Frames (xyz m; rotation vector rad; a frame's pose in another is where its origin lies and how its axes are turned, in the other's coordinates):
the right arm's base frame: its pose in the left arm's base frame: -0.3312 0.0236 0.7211 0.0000 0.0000 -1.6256
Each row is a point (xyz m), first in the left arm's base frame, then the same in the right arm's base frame.
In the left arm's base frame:
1: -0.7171 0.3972 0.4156
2: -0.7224 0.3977 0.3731
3: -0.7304 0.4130 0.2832
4: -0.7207 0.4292 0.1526
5: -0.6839 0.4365 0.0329
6: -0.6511 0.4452 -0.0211
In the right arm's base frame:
1: -0.3519 -0.4058 -0.3055
2: -0.3521 -0.4111 -0.3480
3: -0.3669 -0.4199 -0.4379
4: -0.3837 -0.4111 -0.5685
5: -0.3930 -0.3748 -0.6882
6: -0.4034 -0.3425 -0.7422

